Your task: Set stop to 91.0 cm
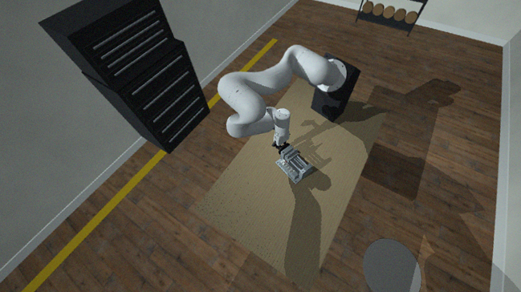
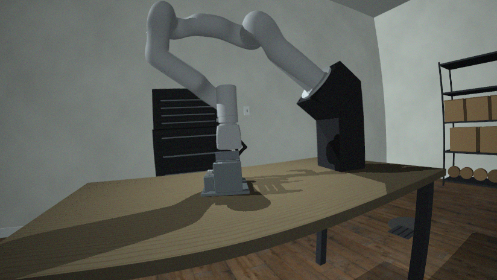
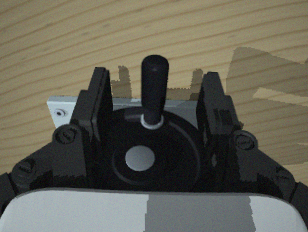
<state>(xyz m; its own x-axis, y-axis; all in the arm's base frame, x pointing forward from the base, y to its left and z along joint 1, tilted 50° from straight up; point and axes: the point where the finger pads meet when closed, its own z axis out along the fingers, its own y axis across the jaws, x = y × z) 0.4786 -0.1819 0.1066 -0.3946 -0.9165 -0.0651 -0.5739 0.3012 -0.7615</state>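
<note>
My gripper is now 10 mm short of the black crank knob, 10 mm to the right of it and 30 mm above it.
</note>
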